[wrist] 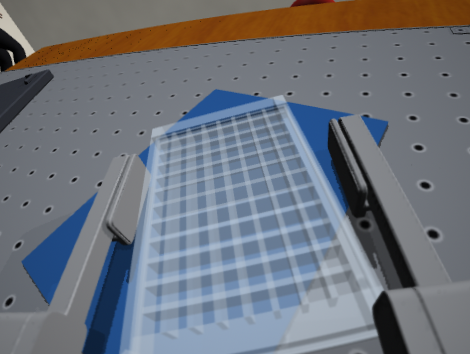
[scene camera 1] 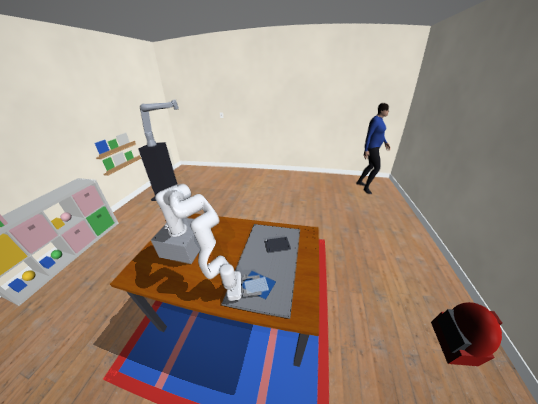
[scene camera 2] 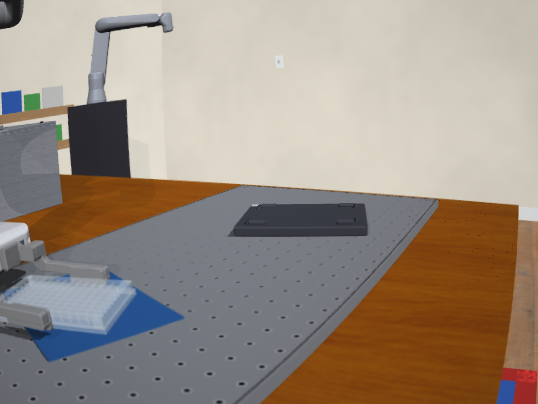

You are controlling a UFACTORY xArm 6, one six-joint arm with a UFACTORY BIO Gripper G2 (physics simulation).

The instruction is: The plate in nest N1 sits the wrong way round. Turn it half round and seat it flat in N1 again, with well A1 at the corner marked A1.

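Note:
The clear well plate [scene camera 1: 256,285] [scene camera 2: 75,306] [wrist: 240,200] lies over the blue square sheet [scene camera 2: 150,317] [wrist: 60,255], turned at an angle to it. My gripper [scene camera 1: 260,285] [scene camera 2: 74,296] [wrist: 239,150] is open and low, with one finger along each long side of the plate. In the wrist view a gap shows between each finger pad and the plate. A dark nest [scene camera 1: 277,244] [scene camera 2: 300,220] [wrist: 20,97] with raised corner pieces sits farther back and holds no plate. The mark A1 and well A1 are too small to read.
The sheet and the nest lie on a grey perforated board [scene camera 1: 272,265] [scene camera 2: 240,300] on the wooden table [scene camera 1: 307,300] [scene camera 2: 400,300]. The arm's grey base block [scene camera 1: 175,246] stands at the table's left. A person [scene camera 1: 376,137] stands on the floor far behind.

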